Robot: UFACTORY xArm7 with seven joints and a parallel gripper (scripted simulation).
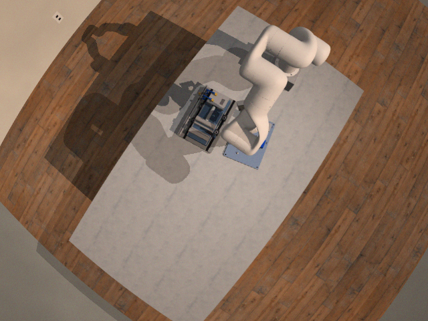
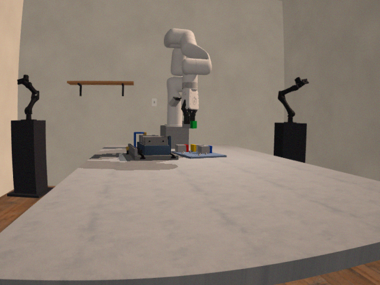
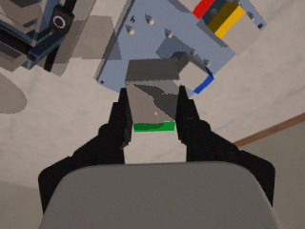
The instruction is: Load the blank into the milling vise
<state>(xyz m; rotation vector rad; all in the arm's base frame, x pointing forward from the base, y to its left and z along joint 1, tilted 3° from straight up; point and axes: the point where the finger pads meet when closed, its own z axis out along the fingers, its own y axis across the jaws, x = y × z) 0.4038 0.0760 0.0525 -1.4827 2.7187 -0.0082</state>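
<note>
My hand is 20 mm above the green-ended blank. From my hand the other things lie so: blue infeed plate: 20 mm behind, 40 mm to the left, 170 mm below; then red-ended blank: 80 mm behind, 30 mm to the right, 150 mm below; then blue-ended blank: 30 mm behind, 80 mm to the left, 150 mm below.
</note>
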